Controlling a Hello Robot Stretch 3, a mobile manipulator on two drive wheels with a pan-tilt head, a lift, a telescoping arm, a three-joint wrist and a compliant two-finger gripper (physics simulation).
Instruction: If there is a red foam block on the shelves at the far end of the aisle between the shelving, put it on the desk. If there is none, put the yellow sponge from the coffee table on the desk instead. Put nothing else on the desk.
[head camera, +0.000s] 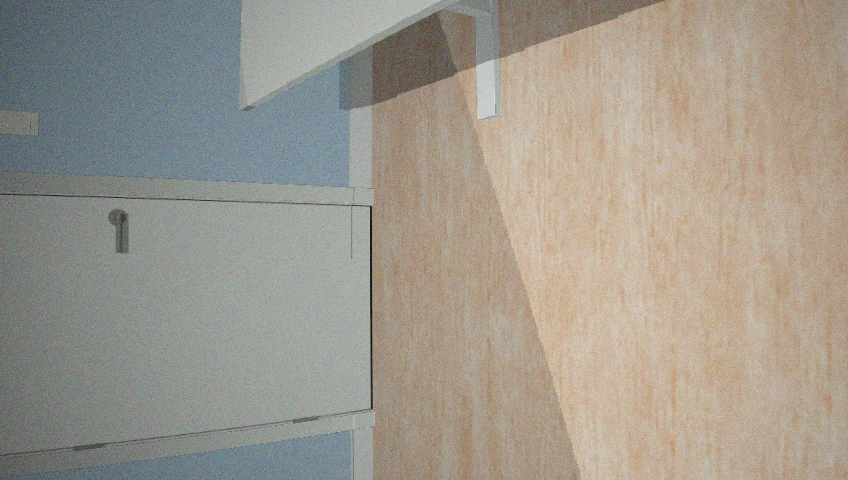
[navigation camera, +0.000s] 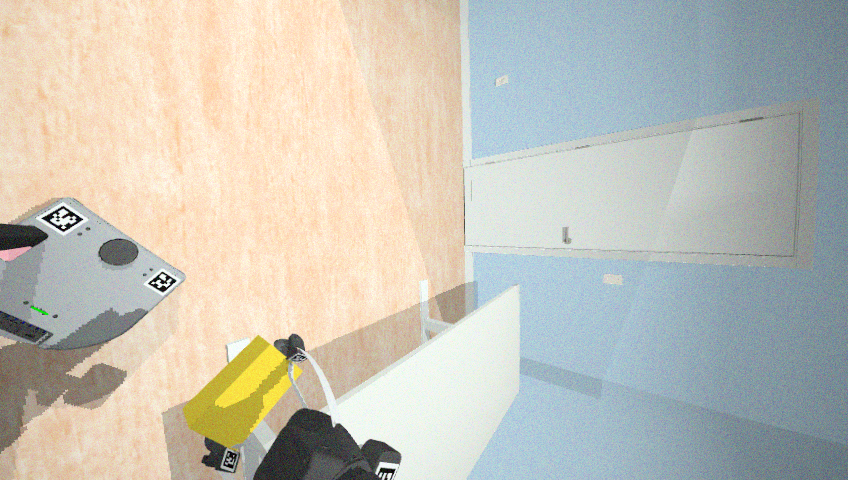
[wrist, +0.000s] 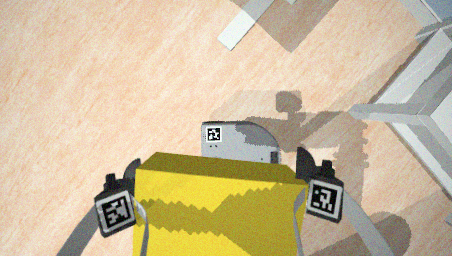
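Where they show: gripper, fingertip midpoint: (navigation camera: 252, 387); robot's base, link origin: (navigation camera: 118, 250).
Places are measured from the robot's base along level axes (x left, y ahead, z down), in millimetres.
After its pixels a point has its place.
My gripper (navigation camera: 254, 400) @(z -865, x -189, y -21 mm) (wrist: 220, 171) @(z -865, x -189, y -21 mm) is shut on the yellow sponge (navigation camera: 235, 389) @(z -913, x -145, y -21 mm) (wrist: 215, 235), with a fingertip against each end of it. The sponge is a large yellow block, held in the air above the floor. In the navigation camera view it overlaps the near end of a white table. This white table (head camera: 321, 35) @(z -720, x -1126, y 623 mm) (navigation camera: 440, 380) @(z -721, x -897, y 199 mm) has a plain top and white legs; whether it is the desk I cannot tell from these frames. No red foam block, shelves or coffee table that I can identify show.
My base (navigation camera: 89, 267) @(z -159, x 12, y -62 mm) (wrist: 235, 140) stands on the wooden floor (head camera: 684, 237) @(z -1, x -623, y 653 mm) (navigation camera: 238, 148) @(z 0, x 52, y 527 mm) (wrist: 100, 75). A closed white door (head camera: 208, 309) @(z -629, x -1355, y 1791 mm) (navigation camera: 642, 196) @(z -1378, x -1344, y 1800 mm) is set in the blue wall (head camera: 148, 71) @(z -834, x -1939, y 1288 mm) (navigation camera: 595, 53) @(z -1110, x -568, y 2530 mm). White furniture (wrist: 400, 140) stands at the right of the wrist view.
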